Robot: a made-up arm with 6 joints. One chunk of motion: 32 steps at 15 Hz.
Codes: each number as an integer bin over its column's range. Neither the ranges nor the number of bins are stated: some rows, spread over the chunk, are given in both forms.
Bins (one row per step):
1: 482 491 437 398 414 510
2: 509 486 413 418 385 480
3: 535 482 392 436 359 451
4: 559 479 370 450 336 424
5: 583 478 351 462 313 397
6: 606 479 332 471 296 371
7: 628 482 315 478 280 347
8: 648 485 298 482 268 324
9: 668 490 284 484 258 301
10: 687 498 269 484 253 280
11: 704 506 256 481 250 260
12: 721 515 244 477 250 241
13: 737 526 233 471 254 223
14: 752 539 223 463 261 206
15: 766 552 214 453 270 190
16: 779 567 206 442 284 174
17: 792 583 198 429 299 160
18: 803 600 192 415 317 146
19: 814 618 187 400 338 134
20: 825 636 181 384 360 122
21: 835 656 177 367 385 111
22: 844 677 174 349 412 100
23: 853 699 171 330 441 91
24: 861 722 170 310 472 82
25: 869 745 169 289 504 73
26: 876 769 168 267 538 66
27: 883 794 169 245 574 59
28: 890 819 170 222 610 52
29: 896 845 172 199 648 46
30: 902 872 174 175 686 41
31: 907 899 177 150 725 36
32: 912 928 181 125 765 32
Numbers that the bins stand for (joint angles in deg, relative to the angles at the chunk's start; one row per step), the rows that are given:
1: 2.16 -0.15 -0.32 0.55 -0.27 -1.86
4: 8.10 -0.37 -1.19 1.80 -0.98 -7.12
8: 14.96 -0.26 -2.13 2.57 -1.59 -13.23
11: 19.28 0.12 -2.68 2.55 -1.75 -17.14
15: 24.06 0.95 -3.23 1.88 -1.57 -21.41
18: 26.92 1.82 -3.52 0.96 -1.15 -24.10
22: 30.08 3.21 -3.76 -0.63 -0.29 -26.91
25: 32.00 4.44 -3.82 -2.07 0.54 -28.56
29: 34.09 6.25 -3.78 -4.23 1.84 -30.21
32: 35.32 7.75 -3.66 -6.01 2.90 -31.07
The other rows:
2: 4.24 -0.24 -0.63 1.03 -0.53 -3.70
3: 6.25 -0.31 -0.91 1.47 -0.77 -5.47
5: 9.95 -0.38 -1.44 2.09 -1.18 -8.77
6: 11.72 -0.37 -1.69 2.31 -1.34 -10.36
7: 13.42 -0.31 -1.91 2.48 -1.48 -11.82
9: 16.50 -0.17 -2.32 2.62 -1.68 -14.63
10: 17.97 -0.02 -2.51 2.62 -1.73 -15.91
12: 20.59 0.29 -2.84 2.45 -1.75 -18.30
13: 21.83 0.48 -2.98 2.31 -1.72 -19.40
14: 22.98 0.72 -3.11 2.12 -1.65 -20.44
16: 25.06 1.22 -3.34 1.61 -1.45 -22.39
17: 26.07 1.51 -3.44 1.30 -1.31 -23.25
19: 27.76 2.15 -3.59 0.60 -0.96 -24.83
20: 28.61 2.47 -3.66 0.22 -0.76 -25.57
21: 29.38 2.83 -3.72 -0.19 -0.53 -26.24
23: 30.77 3.61 -3.79 -1.08 -0.03 -27.46
24: 31.39 4.03 -3.81 -1.56 0.25 -28.01
26: 32.54 4.87 -3.83 -2.60 0.85 -28.99
27: 33.08 5.33 -3.82 -3.13 1.17 -29.42
28: 33.62 5.78 -3.81 -3.68 1.50 -29.84
30: 34.55 6.74 -3.76 -4.81 2.18 -30.52
31: 34.94 7.22 -3.72 -5.41 2.54 -30.82

